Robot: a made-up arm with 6 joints.
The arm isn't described. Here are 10 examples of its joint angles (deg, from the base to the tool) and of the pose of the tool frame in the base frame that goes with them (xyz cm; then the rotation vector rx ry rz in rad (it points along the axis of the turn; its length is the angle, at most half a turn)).
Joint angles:
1: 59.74 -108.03 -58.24 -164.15 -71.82 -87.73
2: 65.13 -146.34 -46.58 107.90 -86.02 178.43
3: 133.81 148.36 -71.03 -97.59 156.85 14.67
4: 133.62 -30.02 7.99 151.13 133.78 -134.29
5: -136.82 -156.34 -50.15 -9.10 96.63 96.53
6: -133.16 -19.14 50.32 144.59 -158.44 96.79
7: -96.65 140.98 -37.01 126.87 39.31 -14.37
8: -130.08 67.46 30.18 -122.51 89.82 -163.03
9: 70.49 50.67 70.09 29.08 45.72 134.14
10: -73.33 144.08 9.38 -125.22 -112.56 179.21
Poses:
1: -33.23 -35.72 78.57 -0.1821 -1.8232 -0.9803
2: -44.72 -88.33 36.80 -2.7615 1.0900 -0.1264
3: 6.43 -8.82 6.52 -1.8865 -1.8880 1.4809
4: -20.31 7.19 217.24 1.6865 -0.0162 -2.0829
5: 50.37 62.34 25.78 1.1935 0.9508 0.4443
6: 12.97 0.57 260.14 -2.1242 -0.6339 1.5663
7: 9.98 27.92 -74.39 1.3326 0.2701 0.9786
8: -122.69 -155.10 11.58 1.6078 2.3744 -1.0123
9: 75.51 183.98 157.93 -1.4157 -1.8151 -0.8338
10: 3.60 10.34 -136.81 0.6411 -0.0346 -0.4368
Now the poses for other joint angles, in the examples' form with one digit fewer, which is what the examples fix.
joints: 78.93 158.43 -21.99 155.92 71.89 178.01
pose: -22.0 -59.3 -84.8 1.082 -1.774 1.332
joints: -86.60 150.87 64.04 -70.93 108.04 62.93
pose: -0.2 -57.2 -183.1 -0.696 1.365 -2.562
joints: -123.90 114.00 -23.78 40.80 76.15 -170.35
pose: -29.2 -28.3 -93.4 -1.785 1.358 0.458
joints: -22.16 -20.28 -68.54 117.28 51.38 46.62
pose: 35.3 -8.9 80.5 -1.927 -0.332 1.367
